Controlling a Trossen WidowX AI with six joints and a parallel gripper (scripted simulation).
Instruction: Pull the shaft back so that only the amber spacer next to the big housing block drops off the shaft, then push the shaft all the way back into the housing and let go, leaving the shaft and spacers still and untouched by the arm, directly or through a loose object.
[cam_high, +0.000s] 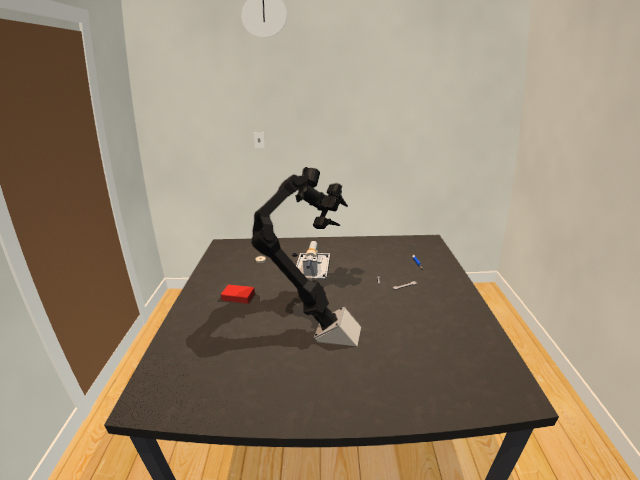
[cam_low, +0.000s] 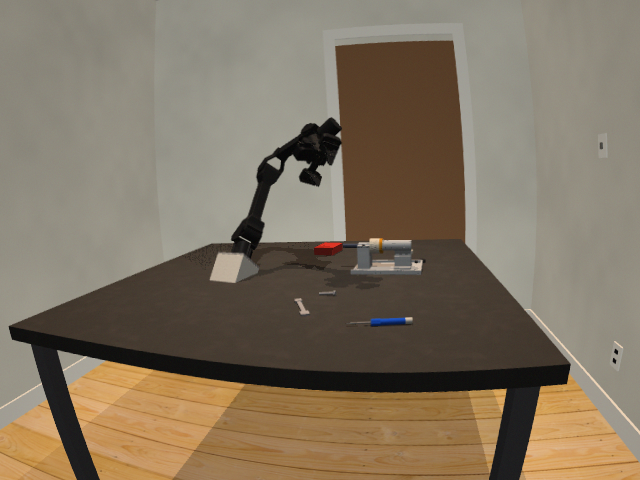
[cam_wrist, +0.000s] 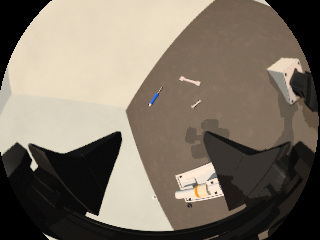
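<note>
Right now the dark shaft is 140 mm ahead of my hand, 100 mm to the left of it and 260 mm below it. Round my hand: bolt 20 mm ahead, 190 mm to the right, 330 mm below; then shaft fixture 210 mm ahead, 80 mm to the left, 290 mm below; then amber spacer 180 mm ahead, 90 mm to the left, 260 mm below.
</note>
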